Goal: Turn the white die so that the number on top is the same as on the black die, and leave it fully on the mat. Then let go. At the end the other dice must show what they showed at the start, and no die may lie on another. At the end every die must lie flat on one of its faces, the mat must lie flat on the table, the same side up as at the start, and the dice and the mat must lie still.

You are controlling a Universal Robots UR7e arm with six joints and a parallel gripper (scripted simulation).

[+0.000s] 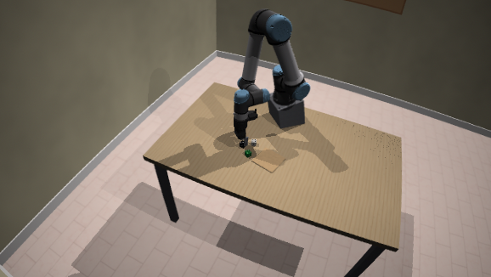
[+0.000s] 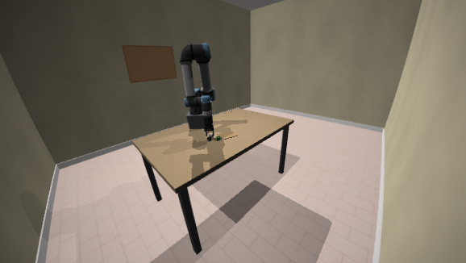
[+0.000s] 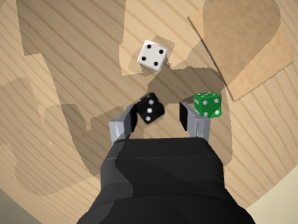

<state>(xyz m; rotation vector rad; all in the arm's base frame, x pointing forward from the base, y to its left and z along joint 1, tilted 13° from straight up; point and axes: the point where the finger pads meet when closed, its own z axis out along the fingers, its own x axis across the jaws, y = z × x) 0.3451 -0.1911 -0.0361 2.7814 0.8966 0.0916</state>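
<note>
Right now my hand is 40 mm above the black die, 10 mm to the left of it and 10 mm past it. Round my hand: tan mat (160 mm to the left, 60 mm below, 60 mm ahead); then green die (60 mm ahead, 40 mm to the left, 40 mm below); then white die (50 mm to the left, 40 mm below, 40 mm behind).
</note>
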